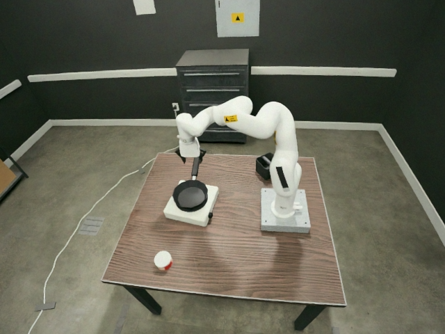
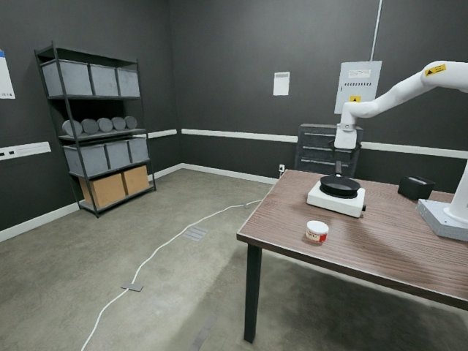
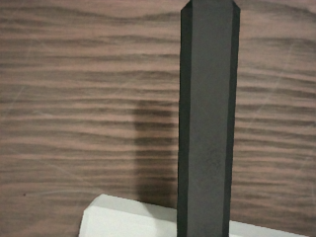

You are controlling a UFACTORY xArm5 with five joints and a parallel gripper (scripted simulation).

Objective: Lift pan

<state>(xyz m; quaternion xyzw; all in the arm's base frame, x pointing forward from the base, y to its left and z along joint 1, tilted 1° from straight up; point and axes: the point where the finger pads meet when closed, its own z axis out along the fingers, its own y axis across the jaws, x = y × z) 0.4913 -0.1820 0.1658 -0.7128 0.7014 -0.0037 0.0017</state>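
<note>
My hand is 11 cm above the black pan and 8 cm to the right of it. Also, from my hand: hot plate: 18 cm below, 15 cm to the left, 2 cm behind.
</note>
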